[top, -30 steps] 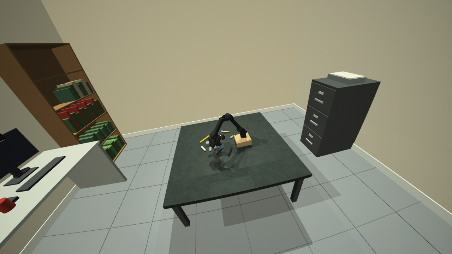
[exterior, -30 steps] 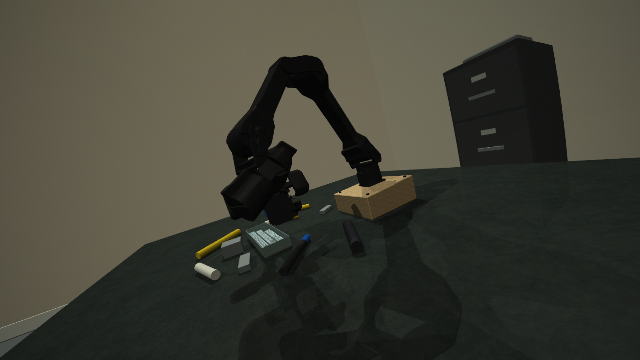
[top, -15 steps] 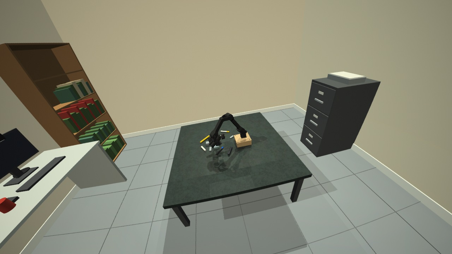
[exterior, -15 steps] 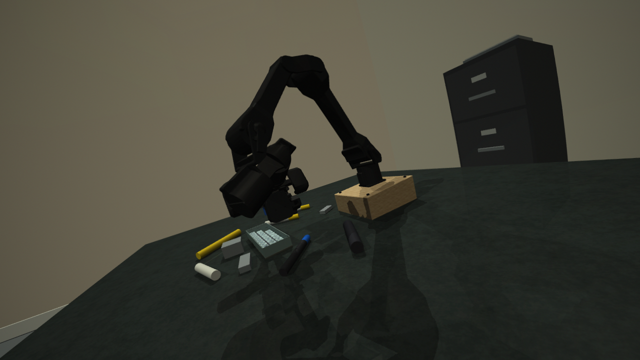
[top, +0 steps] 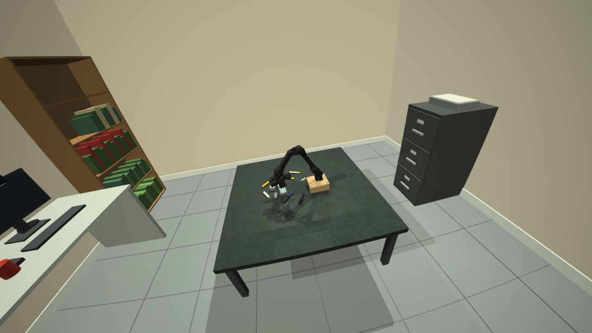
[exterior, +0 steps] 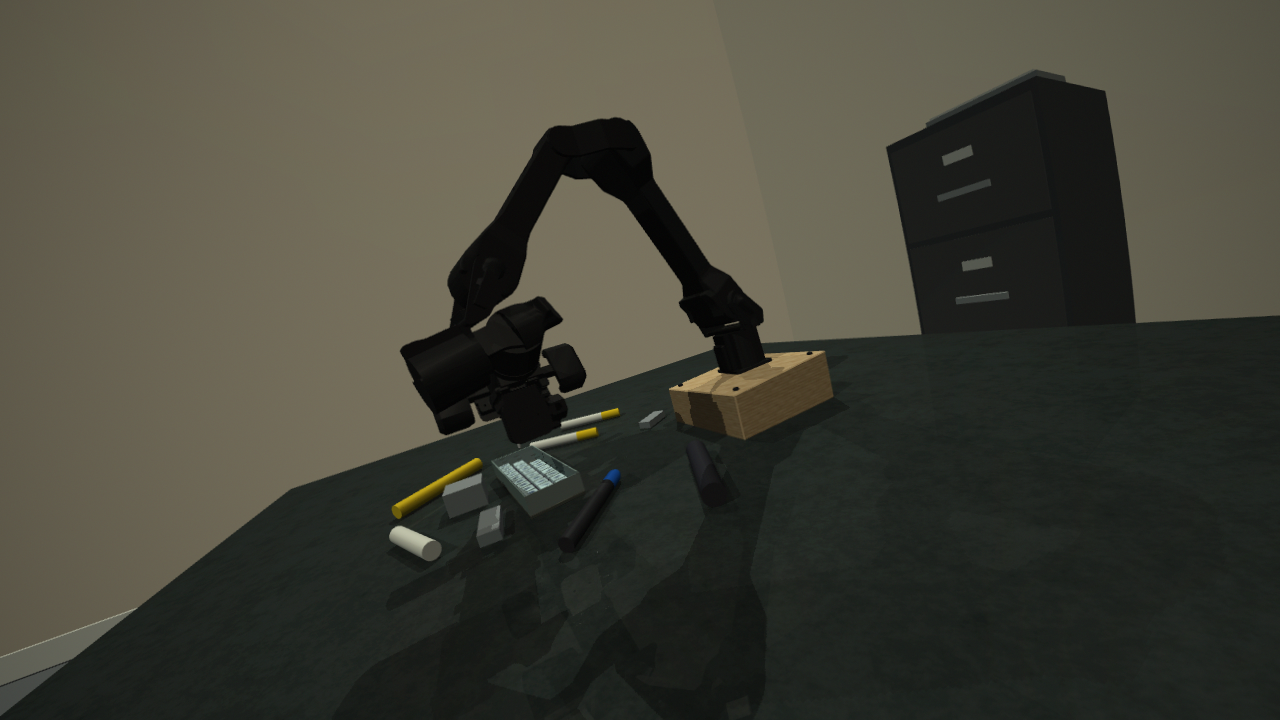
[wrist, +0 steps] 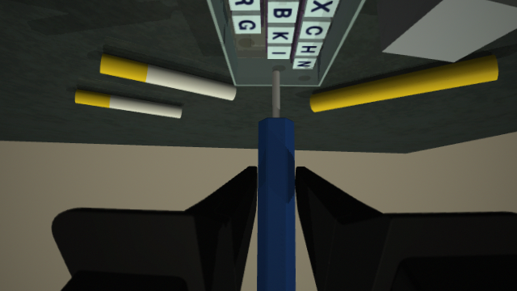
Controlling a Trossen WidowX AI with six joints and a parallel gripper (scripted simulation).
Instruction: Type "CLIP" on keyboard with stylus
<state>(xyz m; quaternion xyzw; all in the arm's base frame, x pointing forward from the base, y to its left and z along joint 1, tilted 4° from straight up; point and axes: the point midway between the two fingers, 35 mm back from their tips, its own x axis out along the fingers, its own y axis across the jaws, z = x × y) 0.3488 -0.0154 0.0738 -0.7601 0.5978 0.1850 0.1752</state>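
Now: the grey block 80 mm below my gripper tip, 80 mm ahead of it and 30 mm to the left of it. Also, from my gripper tip: yellow marker: 130 mm ahead, 90 mm below, 70 mm to the right; white cylinder: 130 mm ahead, 120 mm to the left, 90 mm below; blue stylus: 10 mm below.
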